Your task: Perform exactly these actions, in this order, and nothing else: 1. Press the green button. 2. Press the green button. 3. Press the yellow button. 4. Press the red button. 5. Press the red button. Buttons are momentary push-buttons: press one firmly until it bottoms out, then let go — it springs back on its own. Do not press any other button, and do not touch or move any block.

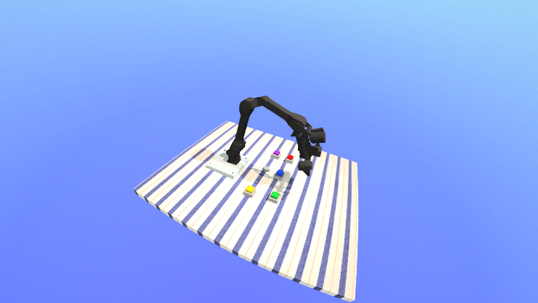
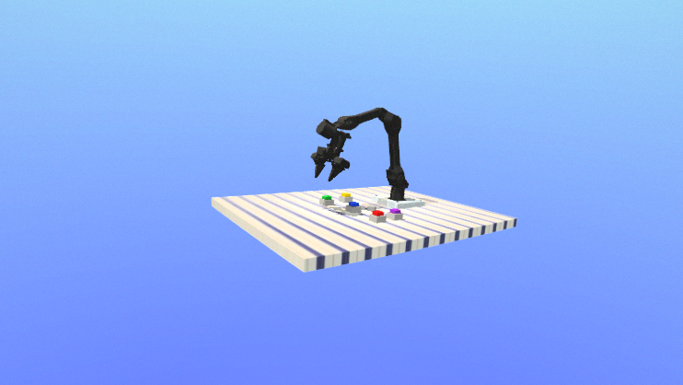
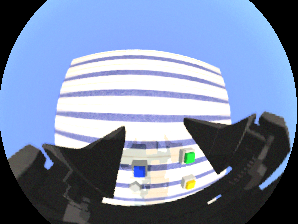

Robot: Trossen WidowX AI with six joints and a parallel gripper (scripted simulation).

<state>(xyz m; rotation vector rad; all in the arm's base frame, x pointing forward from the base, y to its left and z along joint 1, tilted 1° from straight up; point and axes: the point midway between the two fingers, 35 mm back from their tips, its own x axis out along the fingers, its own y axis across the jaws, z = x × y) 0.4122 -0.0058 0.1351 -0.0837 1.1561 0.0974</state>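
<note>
Now: gripper tip 13 cm to the left of the green button, 12 cm past it and 11 cm above it. Round my gripper tip: red button 20 cm to the left, 13 cm behind, 11 cm below; then small white block 23 cm behind, 13 cm below, 5 cm to the left; then blue button 15 cm behind, 11 cm below, 3 cm to the left.
</note>
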